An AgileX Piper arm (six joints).
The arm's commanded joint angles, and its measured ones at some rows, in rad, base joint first. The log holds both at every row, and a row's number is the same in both.
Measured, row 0:
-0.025, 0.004, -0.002, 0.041, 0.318, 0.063
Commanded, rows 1 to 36:
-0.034, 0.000, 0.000, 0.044, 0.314, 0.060
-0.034, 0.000, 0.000, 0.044, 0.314, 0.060
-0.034, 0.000, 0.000, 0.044, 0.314, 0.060
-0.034, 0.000, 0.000, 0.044, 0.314, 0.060
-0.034, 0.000, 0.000, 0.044, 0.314, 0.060
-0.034, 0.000, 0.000, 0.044, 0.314, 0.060
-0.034, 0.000, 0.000, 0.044, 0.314, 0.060
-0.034, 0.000, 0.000, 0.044, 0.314, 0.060
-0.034, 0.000, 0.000, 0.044, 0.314, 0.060
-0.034, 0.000, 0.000, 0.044, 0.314, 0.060
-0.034, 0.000, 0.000, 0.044, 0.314, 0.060
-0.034, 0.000, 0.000, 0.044, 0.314, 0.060
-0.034, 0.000, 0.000, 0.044, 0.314, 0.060
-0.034, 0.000, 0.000, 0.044, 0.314, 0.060
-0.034, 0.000, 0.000, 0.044, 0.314, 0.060
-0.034, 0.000, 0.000, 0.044, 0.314, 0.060
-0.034, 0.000, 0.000, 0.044, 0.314, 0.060
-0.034, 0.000, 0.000, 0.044, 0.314, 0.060
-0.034, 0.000, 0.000, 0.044, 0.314, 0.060
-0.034, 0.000, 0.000, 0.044, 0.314, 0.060
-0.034, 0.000, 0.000, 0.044, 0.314, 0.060
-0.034, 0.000, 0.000, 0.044, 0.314, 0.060
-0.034, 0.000, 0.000, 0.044, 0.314, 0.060
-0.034, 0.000, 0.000, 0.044, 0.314, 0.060
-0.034, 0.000, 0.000, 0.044, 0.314, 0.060
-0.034, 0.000, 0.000, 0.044, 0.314, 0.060
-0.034, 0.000, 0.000, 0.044, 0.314, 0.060
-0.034, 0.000, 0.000, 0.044, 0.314, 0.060
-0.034, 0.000, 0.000, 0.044, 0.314, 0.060
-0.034, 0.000, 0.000, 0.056, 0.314, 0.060
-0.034, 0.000, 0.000, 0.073, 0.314, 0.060
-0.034, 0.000, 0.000, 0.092, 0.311, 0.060
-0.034, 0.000, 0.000, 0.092, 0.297, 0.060
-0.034, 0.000, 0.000, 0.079, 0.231, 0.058
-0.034, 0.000, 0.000, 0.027, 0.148, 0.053
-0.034, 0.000, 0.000, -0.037, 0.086, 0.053
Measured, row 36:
-0.025, 0.004, -0.002, 0.074, 0.266, 0.063
